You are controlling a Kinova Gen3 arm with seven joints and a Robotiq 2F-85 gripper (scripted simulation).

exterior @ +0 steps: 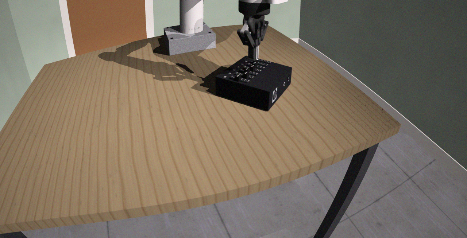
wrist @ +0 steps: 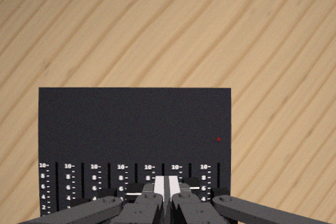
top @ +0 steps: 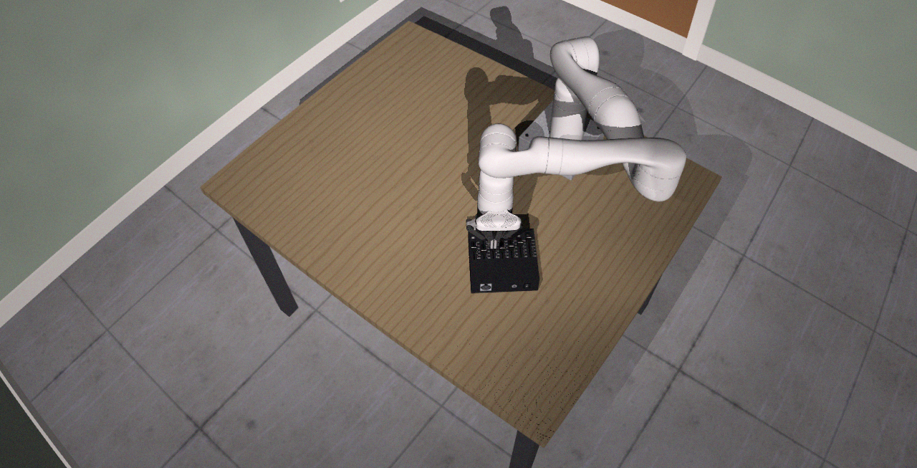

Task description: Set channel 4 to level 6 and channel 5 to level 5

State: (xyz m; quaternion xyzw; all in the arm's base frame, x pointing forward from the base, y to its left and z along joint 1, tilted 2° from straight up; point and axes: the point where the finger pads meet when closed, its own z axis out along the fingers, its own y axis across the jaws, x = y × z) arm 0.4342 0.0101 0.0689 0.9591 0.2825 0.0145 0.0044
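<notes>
The channel 5 fader cap is 20 mm behind my hand, 10 mm to the right of it and 50 mm below it. Also, from my hand: channel 4 fader cap 20 mm behind, 10 mm to the left, 50 mm below.
</notes>
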